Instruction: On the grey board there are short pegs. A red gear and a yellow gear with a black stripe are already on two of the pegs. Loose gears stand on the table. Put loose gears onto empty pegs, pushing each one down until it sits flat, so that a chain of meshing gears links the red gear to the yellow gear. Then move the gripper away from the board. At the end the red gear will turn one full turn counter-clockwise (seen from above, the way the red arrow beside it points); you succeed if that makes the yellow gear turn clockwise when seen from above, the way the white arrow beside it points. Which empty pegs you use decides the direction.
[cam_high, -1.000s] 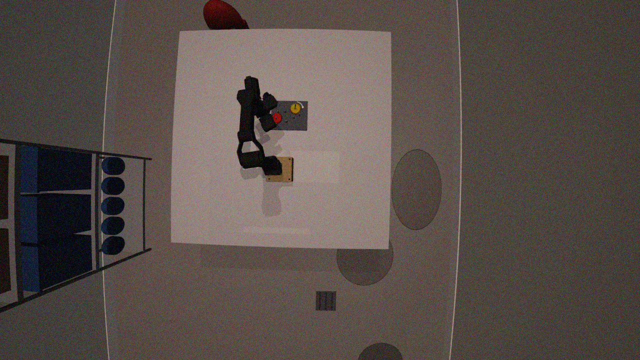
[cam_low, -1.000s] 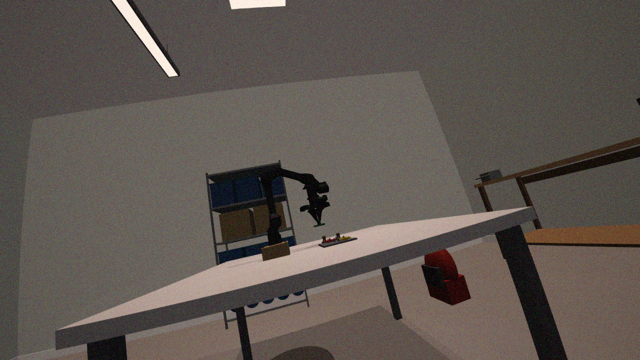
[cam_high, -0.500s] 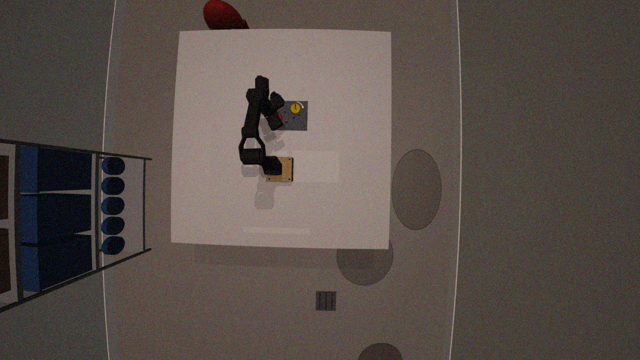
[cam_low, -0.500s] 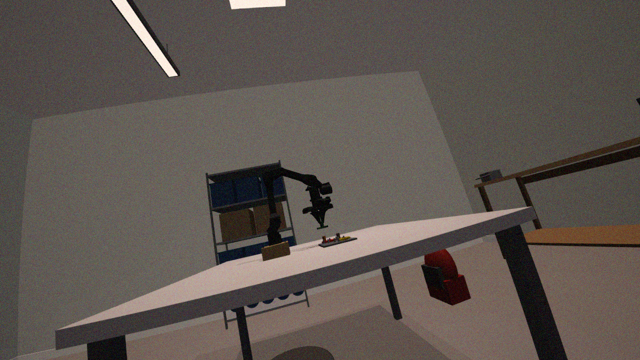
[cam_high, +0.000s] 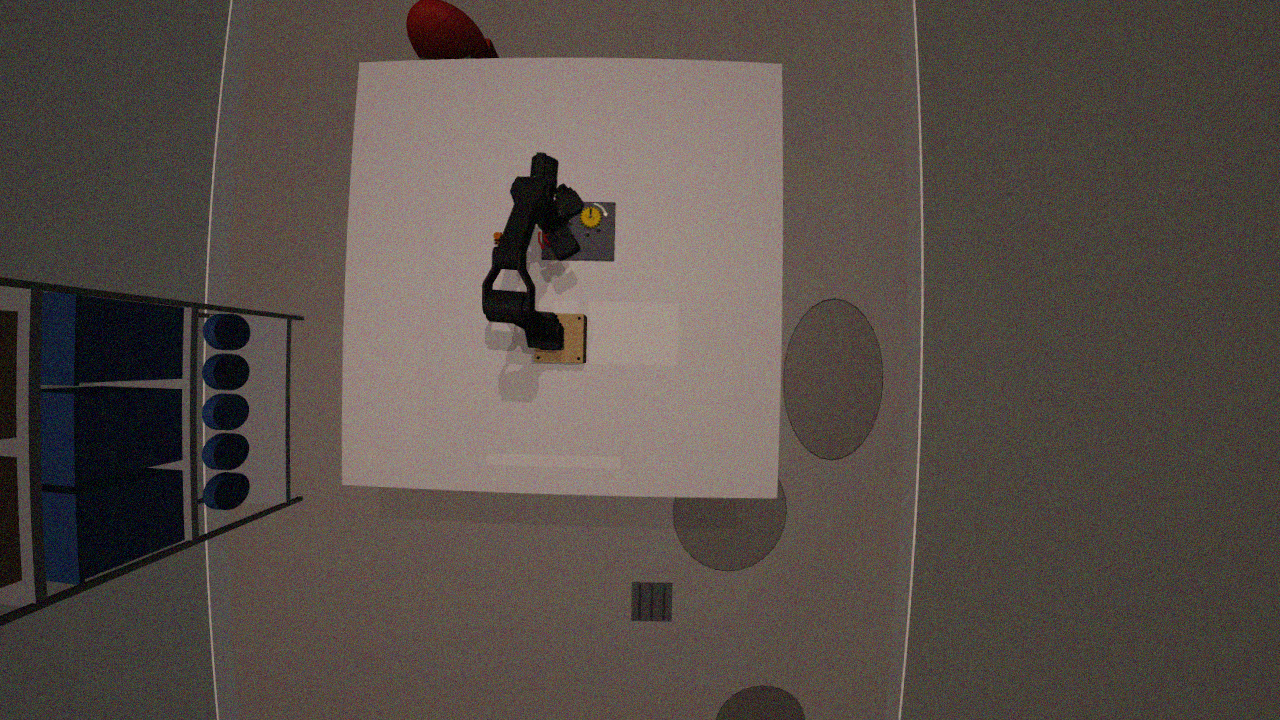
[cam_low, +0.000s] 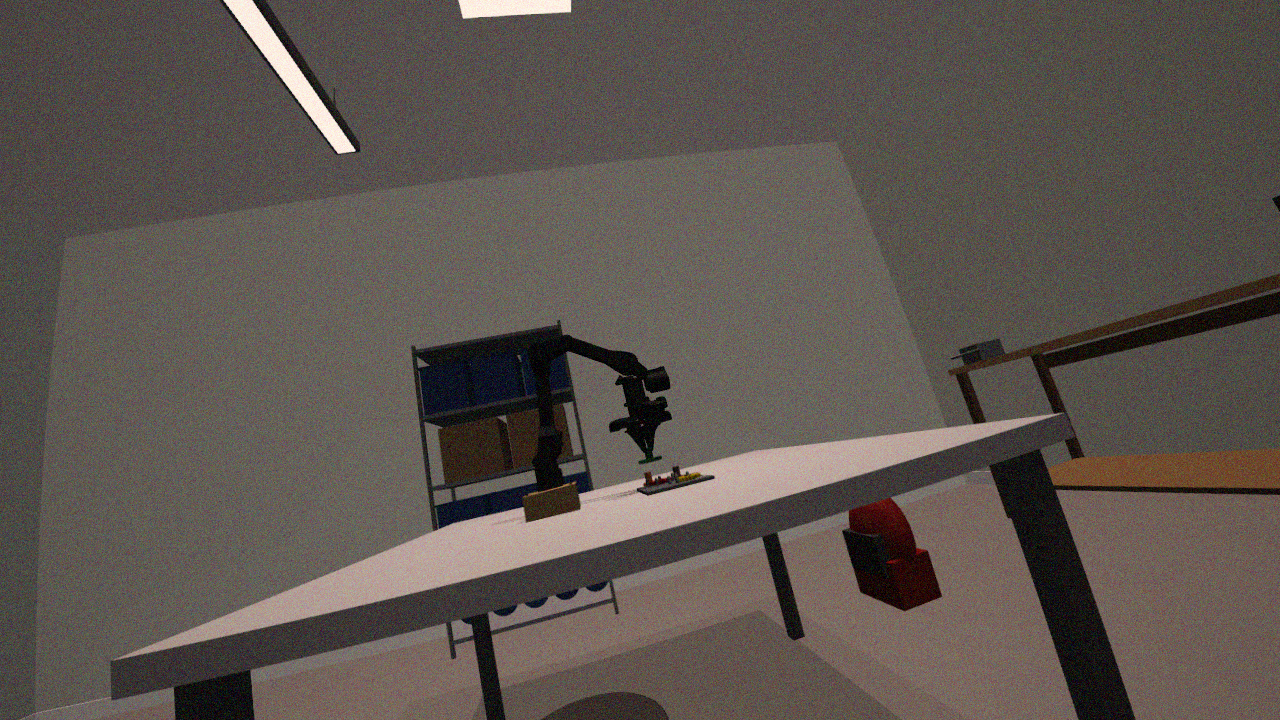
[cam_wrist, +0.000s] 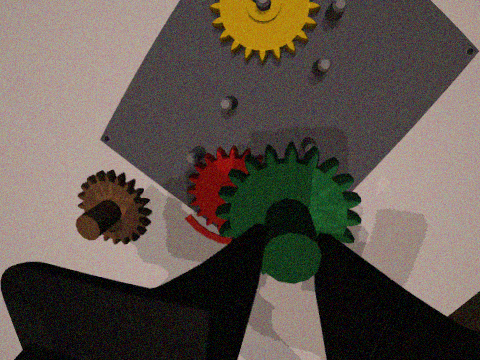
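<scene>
Right now the small orange gear is 190 mm to the left of my gripper tip, 80 mm below it and 10 mm ahead of it. From my gripper tip the other things lie so: red gear 80 mm below, 30 mm to the left, 20 mm ahead; green gear 10 mm below; red arrow 90 mm below, 70 mm to the left, 10 mm ahead.
</scene>
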